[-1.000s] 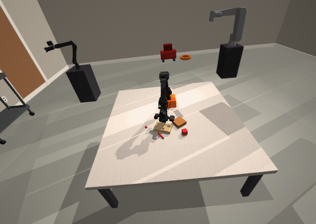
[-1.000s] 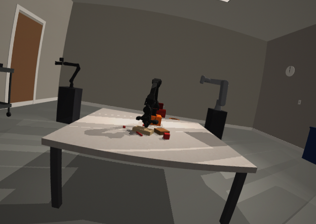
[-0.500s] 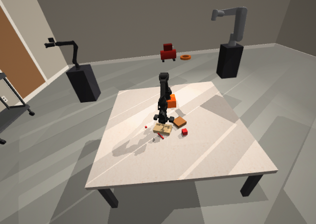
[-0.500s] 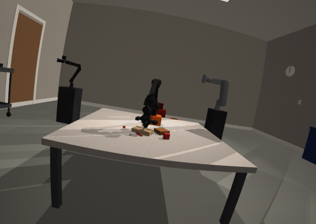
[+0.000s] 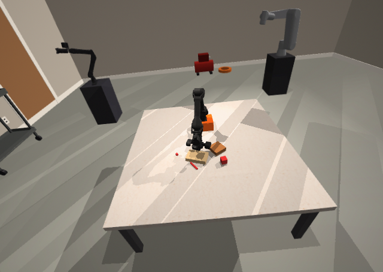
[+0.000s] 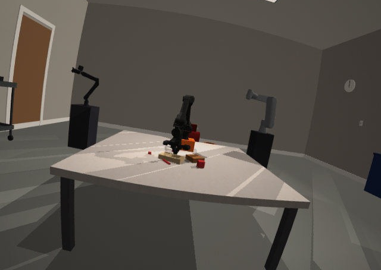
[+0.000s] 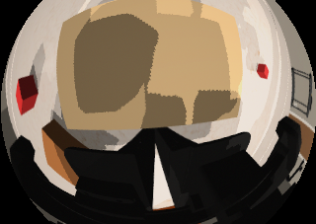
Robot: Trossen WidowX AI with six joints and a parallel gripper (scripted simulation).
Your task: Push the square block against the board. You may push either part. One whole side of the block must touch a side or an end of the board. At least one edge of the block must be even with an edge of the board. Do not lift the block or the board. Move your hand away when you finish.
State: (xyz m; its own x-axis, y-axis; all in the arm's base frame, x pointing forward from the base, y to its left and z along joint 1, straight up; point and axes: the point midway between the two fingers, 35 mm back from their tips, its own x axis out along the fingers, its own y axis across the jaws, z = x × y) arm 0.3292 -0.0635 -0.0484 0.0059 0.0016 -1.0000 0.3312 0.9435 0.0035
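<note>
Now: the thin red stick 13 cm ahead of my gripper tip and 5 cm to the right of it. Round my gripper tip: brown square block (1 cm behind, 14 cm to the left, 1 cm above); tan board (6 cm ahead, 2 cm to the right, 1 cm above).
</note>
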